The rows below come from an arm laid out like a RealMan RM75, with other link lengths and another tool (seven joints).
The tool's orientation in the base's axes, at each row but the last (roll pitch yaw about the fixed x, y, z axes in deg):
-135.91 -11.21 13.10
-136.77 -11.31 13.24
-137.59 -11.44 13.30
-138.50 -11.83 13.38
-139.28 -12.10 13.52
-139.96 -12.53 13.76
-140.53 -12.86 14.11
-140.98 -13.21 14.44
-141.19 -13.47 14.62
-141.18 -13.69 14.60
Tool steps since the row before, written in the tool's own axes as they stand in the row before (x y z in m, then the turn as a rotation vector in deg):
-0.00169 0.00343 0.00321 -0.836 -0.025 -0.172
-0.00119 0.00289 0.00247 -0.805 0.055 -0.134
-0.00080 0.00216 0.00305 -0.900 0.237 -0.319
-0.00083 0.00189 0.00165 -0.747 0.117 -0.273
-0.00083 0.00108 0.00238 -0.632 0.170 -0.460
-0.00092 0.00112 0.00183 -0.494 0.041 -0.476
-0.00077 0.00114 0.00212 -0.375 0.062 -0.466
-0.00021 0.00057 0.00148 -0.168 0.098 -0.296
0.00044 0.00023 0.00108 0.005 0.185 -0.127
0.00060 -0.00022 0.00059 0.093 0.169 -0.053
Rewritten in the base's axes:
-0.00067 -0.00039 -0.00493 -0.802 -0.291 -0.024
-0.00032 -0.00050 -0.00394 -0.750 -0.312 -0.099
-0.00015 0.00044 -0.00379 -0.783 -0.586 -0.104
-0.00022 -0.00038 -0.00261 -0.674 -0.436 -0.029
-0.00045 0.00065 -0.00263 -0.549 -0.573 0.100
-0.00050 0.00021 -0.00227 -0.459 -0.460 0.223
-0.00033 0.00040 -0.00247 -0.340 -0.440 0.229
0.00001 0.00051 -0.00152 -0.130 -0.305 0.125
0.00051 0.00065 -0.00086 0.065 -0.214 -0.015
0.00050 0.00069 -0.00017 0.144 -0.133 -0.041

